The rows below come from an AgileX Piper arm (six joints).
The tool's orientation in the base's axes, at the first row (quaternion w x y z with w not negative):
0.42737, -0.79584, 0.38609, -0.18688
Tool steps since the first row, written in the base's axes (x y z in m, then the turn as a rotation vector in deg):
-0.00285, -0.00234, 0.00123, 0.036, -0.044, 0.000
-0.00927, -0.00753, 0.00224, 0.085, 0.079, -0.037
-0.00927, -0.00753, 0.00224, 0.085, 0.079, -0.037
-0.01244, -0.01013, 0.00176, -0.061, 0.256, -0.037
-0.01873, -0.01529, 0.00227, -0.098, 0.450, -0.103
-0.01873, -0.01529, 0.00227, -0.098, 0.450, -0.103
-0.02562, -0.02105, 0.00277, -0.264, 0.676, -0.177
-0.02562, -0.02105, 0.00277, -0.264, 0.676, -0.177
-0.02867, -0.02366, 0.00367, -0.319, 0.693, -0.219
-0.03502, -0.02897, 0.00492, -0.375, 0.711, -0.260
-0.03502, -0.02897, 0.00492, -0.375, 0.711, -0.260
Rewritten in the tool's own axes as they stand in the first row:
-0.00003, 0.00107, -0.00374, 0.057, -0.002, -0.001
-0.00010, 0.00490, -0.01112, -0.006, -0.035, 0.117
-0.00010, 0.00490, -0.01112, -0.006, -0.035, 0.117
-0.00008, 0.00762, -0.01423, -0.236, -0.028, 0.120
-0.00007, 0.01179, -0.02123, -0.407, -0.022, 0.238
-0.00007, 0.01179, -0.02123, -0.407, -0.022, 0.238
0.00002, 0.01645, -0.02892, -0.684, 0.038, 0.297
0.00002, 0.01645, -0.02892, -0.684, 0.038, 0.297
0.00008, 0.01798, -0.03274, -0.731, 0.092, 0.295
0.00014, 0.02162, -0.04028, -0.779, 0.146, 0.293
0.00014, 0.02162, -0.04028, -0.779, 0.146, 0.293

